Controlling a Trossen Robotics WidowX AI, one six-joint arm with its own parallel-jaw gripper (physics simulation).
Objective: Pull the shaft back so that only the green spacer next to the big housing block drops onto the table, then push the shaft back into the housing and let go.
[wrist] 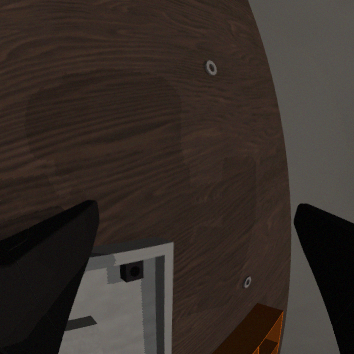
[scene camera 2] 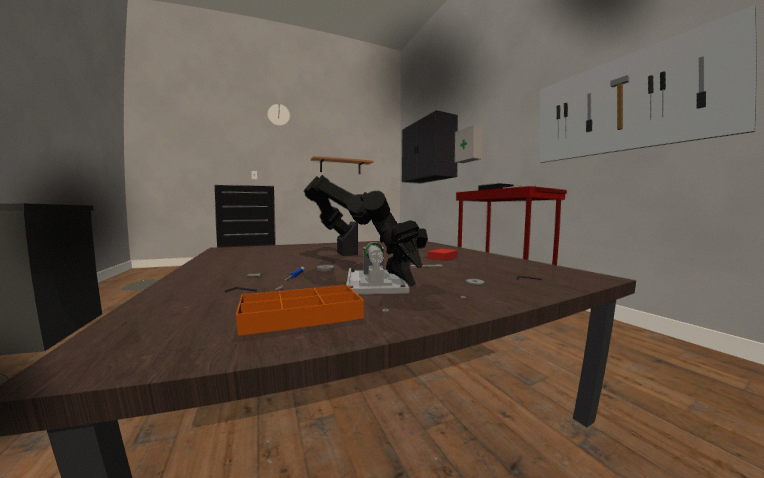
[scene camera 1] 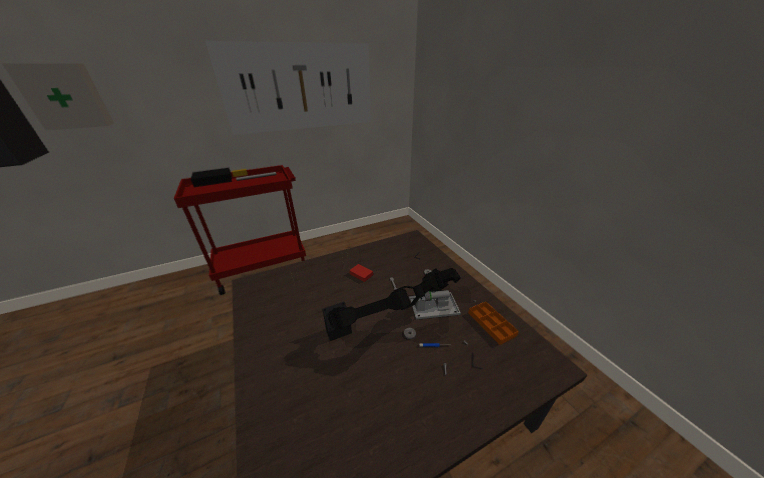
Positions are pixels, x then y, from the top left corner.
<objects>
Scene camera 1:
grey housing assembly: 442, 304
orange compartment tray: 488, 318
</objects>
